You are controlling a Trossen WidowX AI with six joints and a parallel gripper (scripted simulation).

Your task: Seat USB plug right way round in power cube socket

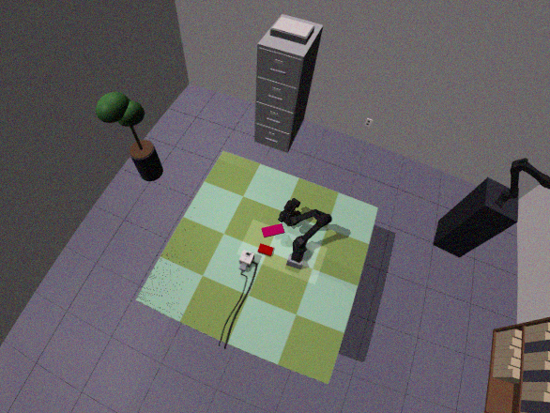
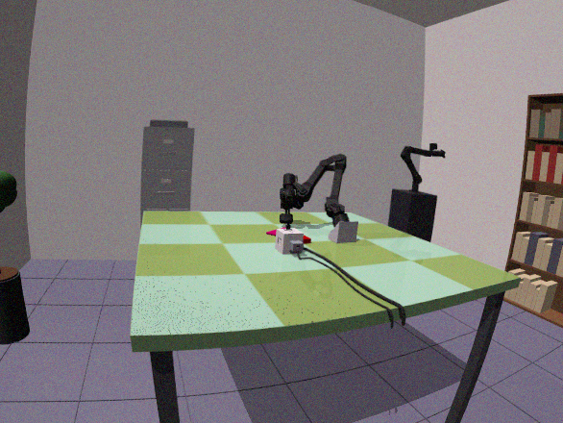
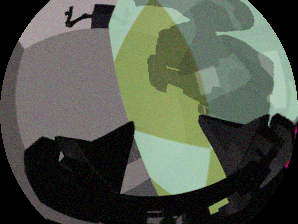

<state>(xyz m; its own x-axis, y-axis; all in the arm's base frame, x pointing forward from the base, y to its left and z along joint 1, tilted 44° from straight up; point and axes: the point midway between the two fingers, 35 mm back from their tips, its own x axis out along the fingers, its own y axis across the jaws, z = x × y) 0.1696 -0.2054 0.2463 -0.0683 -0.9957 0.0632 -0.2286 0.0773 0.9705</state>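
Now: the dark USB plug 12 cm ahead of my gripper tip, 47 cm to the left of it and 5 cm above it. The rest, counted from my gripper tip: magenta block: 7 cm ahead, 21 cm to the left, 4 cm below; red block: 5 cm ahead, 36 cm to the left, 4 cm below.
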